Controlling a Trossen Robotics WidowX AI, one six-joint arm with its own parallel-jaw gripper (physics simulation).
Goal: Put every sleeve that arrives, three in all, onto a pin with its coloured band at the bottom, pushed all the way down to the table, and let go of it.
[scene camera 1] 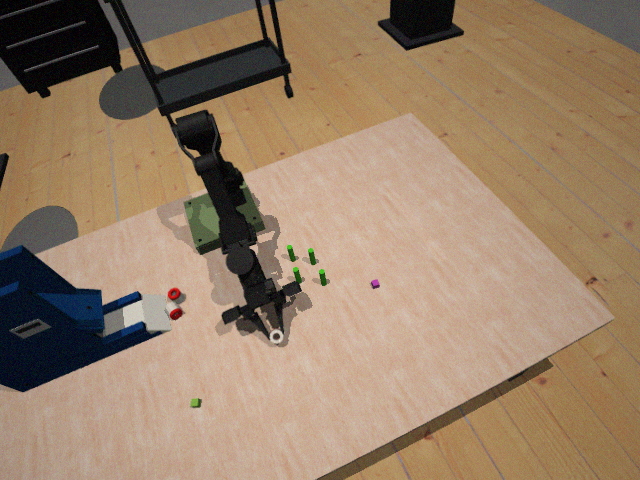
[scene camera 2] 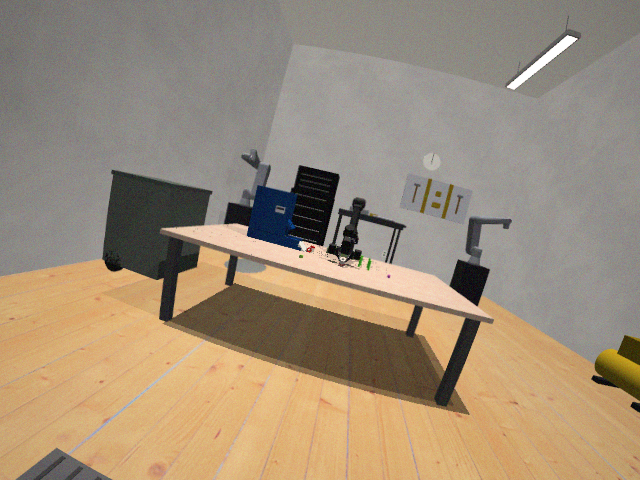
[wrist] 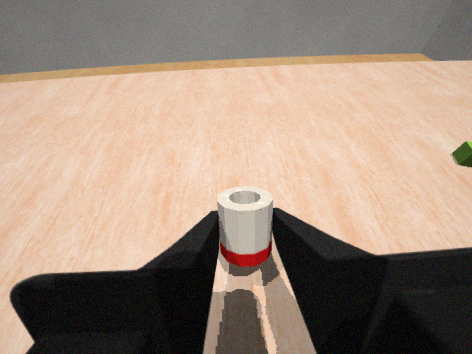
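A white sleeve [scene camera 1: 276, 336] [wrist: 245, 227] with a red band is between the fingertips of my gripper [scene camera 1: 277, 334] [wrist: 244, 216], which is shut on it. In the wrist view its open end faces up and its red band is at the bottom. Two more sleeves are at the chute's end, one with a red ring [scene camera 1: 174, 293] and one with a red band [scene camera 1: 176, 313] whose white side partly shows. Several green pins, among them one at the back left [scene camera 1: 291, 253] and one at the front right [scene camera 1: 322, 277], stand bare, behind and to the right of my gripper.
A blue dispenser [scene camera 1: 46, 330] [scene camera 2: 271, 217] with a pale chute [scene camera 1: 156, 312] stands at the left of the table [scene camera 1: 465, 248]. A magenta cube [scene camera 1: 375, 283] lies right of the pins. A lime cube [scene camera 1: 195, 402] [wrist: 464, 154] lies at the front left.
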